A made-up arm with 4 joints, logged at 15 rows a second.
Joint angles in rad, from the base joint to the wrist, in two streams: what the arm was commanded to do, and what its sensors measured. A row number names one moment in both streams.
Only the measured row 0 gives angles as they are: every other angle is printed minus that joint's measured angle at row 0.
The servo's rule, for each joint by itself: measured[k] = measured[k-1] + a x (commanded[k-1-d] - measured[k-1]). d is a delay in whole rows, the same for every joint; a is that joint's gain. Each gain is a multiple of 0.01, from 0.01 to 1. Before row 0 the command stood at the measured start. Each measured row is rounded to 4 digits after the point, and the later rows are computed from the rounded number. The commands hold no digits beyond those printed.
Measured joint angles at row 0: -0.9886 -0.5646 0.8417 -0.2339
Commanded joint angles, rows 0 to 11: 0.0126 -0.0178 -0.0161 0.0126; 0.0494 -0.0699 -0.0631 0.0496; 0.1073 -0.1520 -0.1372 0.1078; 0.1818 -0.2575 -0.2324 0.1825; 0.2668 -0.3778 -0.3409 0.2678; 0.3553 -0.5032 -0.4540 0.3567; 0.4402 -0.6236 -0.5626 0.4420; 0.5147 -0.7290 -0.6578 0.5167; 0.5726 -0.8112 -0.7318 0.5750; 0.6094 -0.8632 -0.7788 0.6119; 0.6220 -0.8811 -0.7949 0.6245; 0.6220 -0.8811 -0.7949 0.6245
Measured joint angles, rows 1 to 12: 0.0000 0.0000 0.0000 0.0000; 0.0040 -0.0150 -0.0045 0.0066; 0.0185 -0.0611 -0.0209 0.0290; 0.0469 -0.1375 -0.0535 0.0700; 0.0901 -0.2383 -0.1036 0.1285; 0.1466 -0.3555 -0.1700 0.2009; 0.2134 -0.4796 -0.2495 0.2819; 0.2860 -0.6006 -0.3372 0.3652; 0.3592 -0.7085 -0.4270 0.4440; 0.4275 -0.7948 -0.5123 0.5121; 0.4857 -0.8523 -0.5869 0.5640; 0.5293 -0.8765 -0.6451 0.5955
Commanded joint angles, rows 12 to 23: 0.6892 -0.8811 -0.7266 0.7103; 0.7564 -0.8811 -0.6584 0.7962; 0.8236 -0.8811 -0.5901 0.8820; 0.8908 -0.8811 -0.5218 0.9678; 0.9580 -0.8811 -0.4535 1.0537; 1.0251 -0.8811 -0.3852 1.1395; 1.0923 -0.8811 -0.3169 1.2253; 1.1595 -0.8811 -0.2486 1.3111; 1.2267 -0.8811 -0.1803 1.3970; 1.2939 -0.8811 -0.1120 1.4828; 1.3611 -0.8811 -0.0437 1.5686; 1.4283 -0.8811 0.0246 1.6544
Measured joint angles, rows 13 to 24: 0.5590 -0.8804 -0.6870 0.6106; 0.6007 -0.8810 -0.6981 0.6624; 0.6505 -0.8811 -0.6870 0.7320; 0.7059 -0.8811 -0.6599 0.8100; 0.7651 -0.8811 -0.6212 0.8921; 0.8268 -0.8811 -0.5742 0.9761; 0.8903 -0.8811 -0.5213 1.0611; 0.9549 -0.8811 -0.4641 1.1465; 1.0204 -0.8811 -0.4038 1.2321; 1.0864 -0.8811 -0.3412 1.3178; 1.1528 -0.8811 -0.2770 1.4036; 1.2195 -0.8811 -0.2117 1.4894
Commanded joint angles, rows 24 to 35: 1.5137 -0.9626 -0.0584 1.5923; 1.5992 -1.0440 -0.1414 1.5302; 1.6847 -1.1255 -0.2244 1.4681; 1.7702 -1.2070 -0.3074 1.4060; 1.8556 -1.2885 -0.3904 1.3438; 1.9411 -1.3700 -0.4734 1.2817; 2.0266 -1.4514 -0.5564 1.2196; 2.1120 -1.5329 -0.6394 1.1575; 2.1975 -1.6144 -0.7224 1.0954; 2.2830 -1.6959 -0.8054 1.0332; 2.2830 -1.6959 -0.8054 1.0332; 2.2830 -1.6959 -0.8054 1.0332
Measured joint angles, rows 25 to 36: 1.2863 -0.8811 -0.1455 1.5752; 1.3591 -0.9496 -0.1211 1.5841; 1.4359 -1.0289 -0.1268 1.5561; 1.5155 -1.1100 -0.1541 1.5103; 1.5970 -1.1915 -0.1970 1.4561; 1.6798 -1.2730 -0.2512 1.3977; 1.7634 -1.3545 -0.3134 1.3374; 1.8476 -1.4359 -0.3814 1.2761; 1.9322 -1.5174 -0.4536 1.2144; 2.0171 -1.5989 -0.5289 1.1525; 2.1022 -1.6804 -0.6063 1.0905; 2.1601 -1.6934 -0.6620 1.0607
